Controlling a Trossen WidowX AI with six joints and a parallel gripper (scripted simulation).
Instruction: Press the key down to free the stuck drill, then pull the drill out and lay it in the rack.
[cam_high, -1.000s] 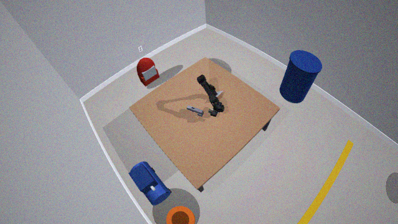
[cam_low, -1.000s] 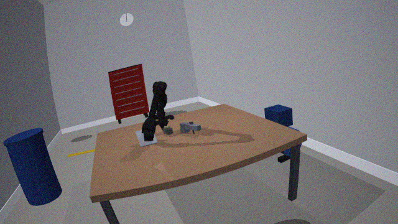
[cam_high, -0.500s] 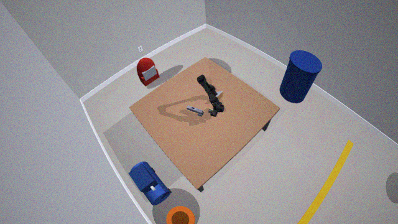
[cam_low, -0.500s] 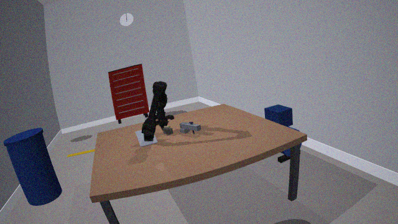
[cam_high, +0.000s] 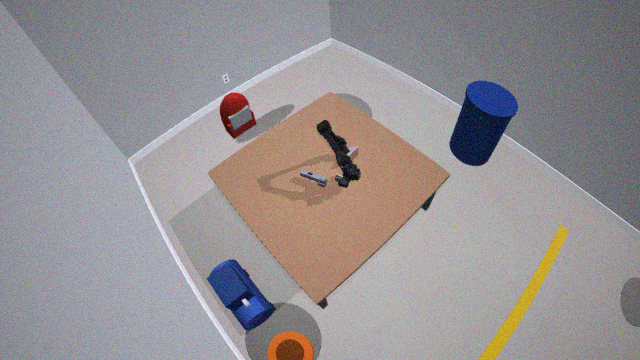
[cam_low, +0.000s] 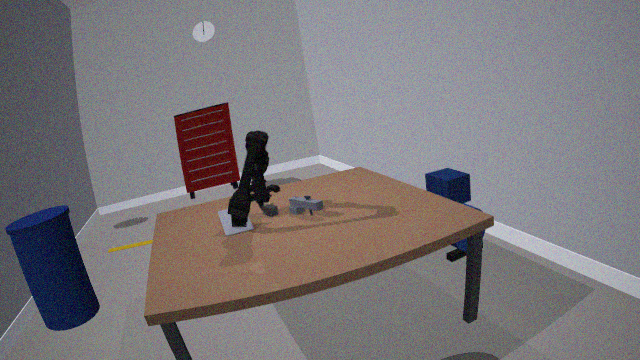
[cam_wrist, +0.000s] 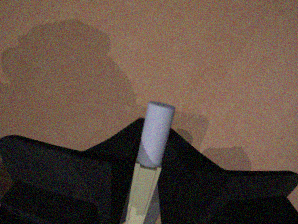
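Now: the dark-grey block 50 mm to the right of my gripper tip, 20 mm ahead of it and 10 mm above it. Also, from my gripper tip: key: 180 mm to the right, 180 mm ahead, 40 mm above; light-grey block: 170 mm ahead, 160 mm to the right, 30 mm above.
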